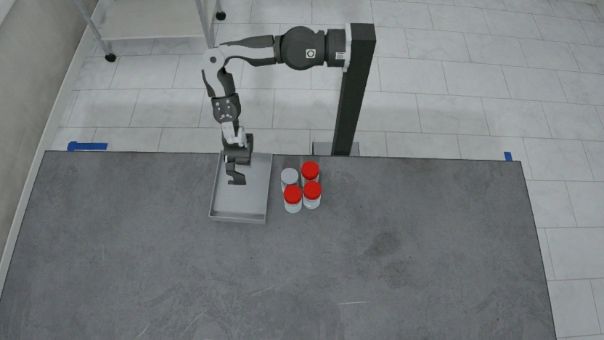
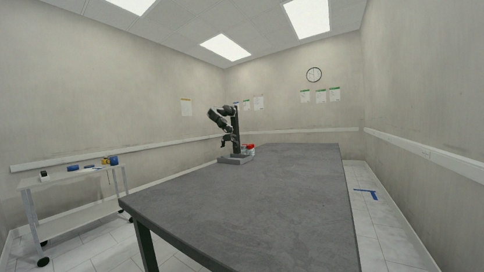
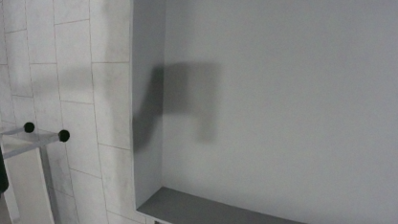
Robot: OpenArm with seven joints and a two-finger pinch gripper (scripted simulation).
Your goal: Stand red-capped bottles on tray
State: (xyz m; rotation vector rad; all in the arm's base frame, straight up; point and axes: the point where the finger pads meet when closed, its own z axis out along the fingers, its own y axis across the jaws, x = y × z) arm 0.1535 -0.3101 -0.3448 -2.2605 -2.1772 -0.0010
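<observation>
Now: the grey-capped bottle 15 cm to the left of my hand, 6 cm below it and 5 cm ahead of it. From my hand the other things lie so: grey tray (9 cm below, 4 cm ahead).
</observation>
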